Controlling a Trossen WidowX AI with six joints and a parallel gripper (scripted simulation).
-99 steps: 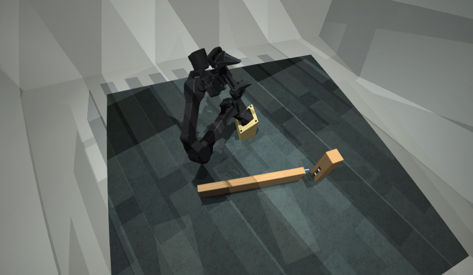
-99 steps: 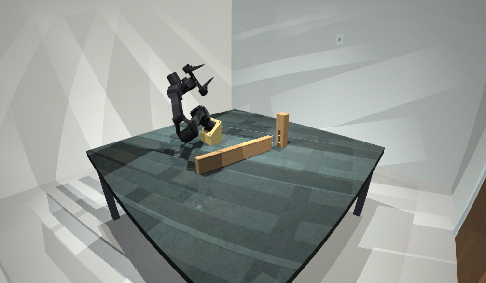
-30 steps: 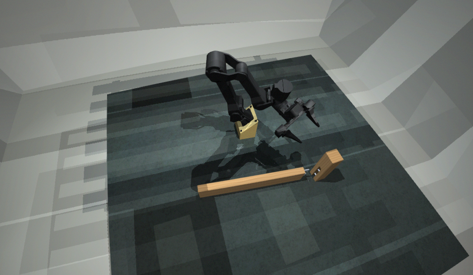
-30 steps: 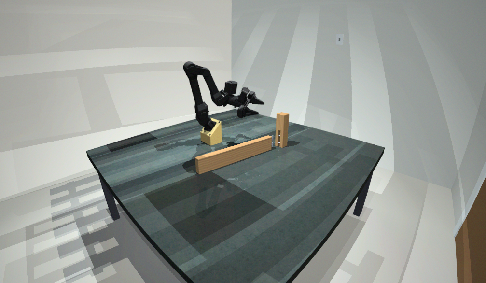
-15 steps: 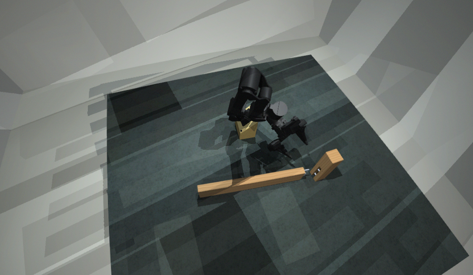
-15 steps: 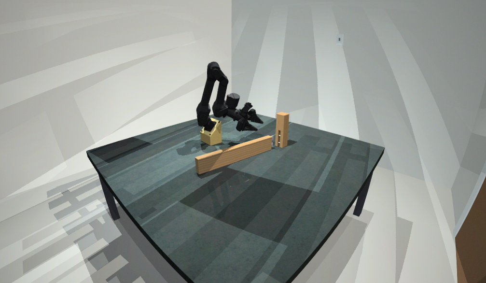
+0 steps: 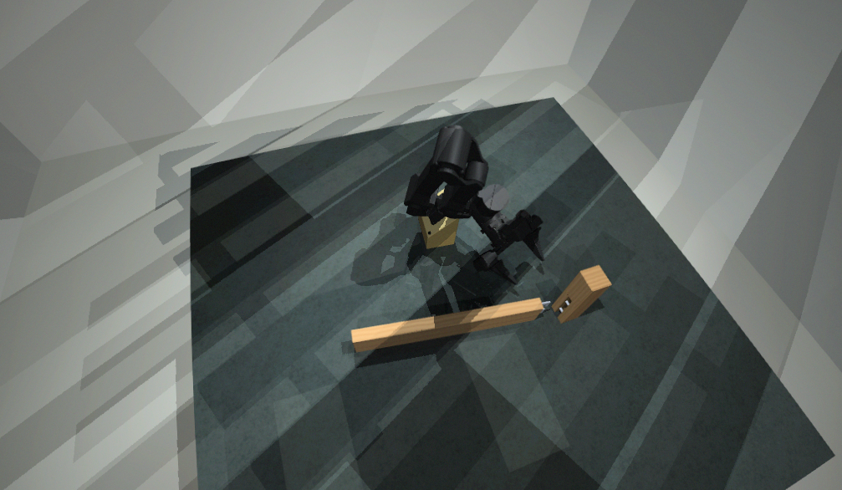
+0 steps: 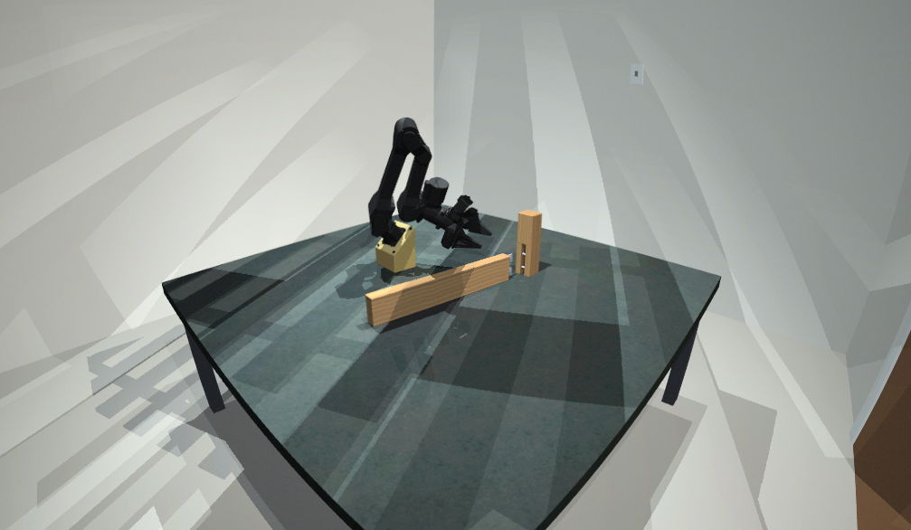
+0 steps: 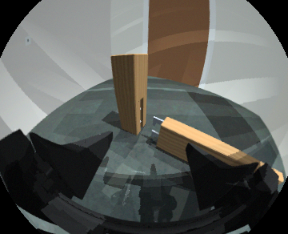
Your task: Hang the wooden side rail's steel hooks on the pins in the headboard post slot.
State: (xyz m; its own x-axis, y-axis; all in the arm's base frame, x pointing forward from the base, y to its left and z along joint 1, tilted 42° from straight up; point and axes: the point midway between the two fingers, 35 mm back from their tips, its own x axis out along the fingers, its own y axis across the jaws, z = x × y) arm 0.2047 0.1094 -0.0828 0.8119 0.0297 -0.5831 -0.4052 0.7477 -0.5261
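The headboard post is 9 cm to the left of my gripper tip, 8 cm ahead of it and 2 cm below it.
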